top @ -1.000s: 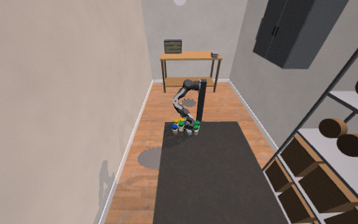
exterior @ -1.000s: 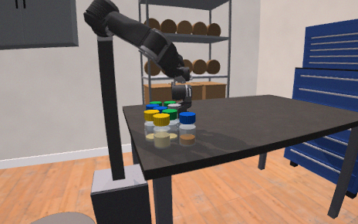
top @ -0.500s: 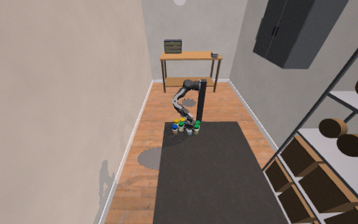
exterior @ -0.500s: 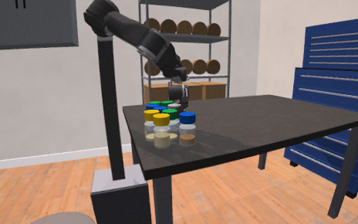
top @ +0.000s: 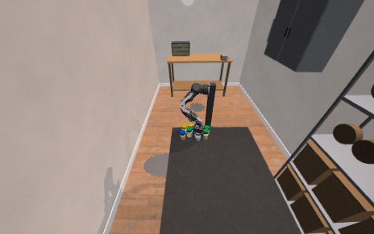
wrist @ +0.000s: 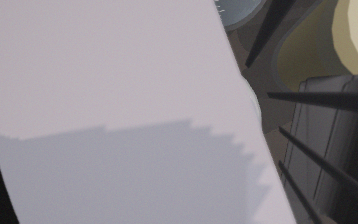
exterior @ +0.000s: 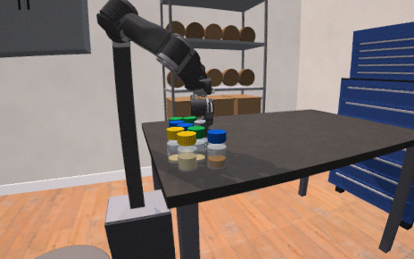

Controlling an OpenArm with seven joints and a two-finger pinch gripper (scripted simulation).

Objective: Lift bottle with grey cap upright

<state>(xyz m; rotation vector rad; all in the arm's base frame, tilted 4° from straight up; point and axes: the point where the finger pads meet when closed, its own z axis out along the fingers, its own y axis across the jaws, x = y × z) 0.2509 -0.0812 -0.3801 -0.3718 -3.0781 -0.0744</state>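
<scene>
Right now the grey-capped bottle is 10 mm below my hand and 10 mm behind it. Round my hand: blue-capped bottle 150 mm to the right, 10 mm below, 10 mm behind.
</scene>
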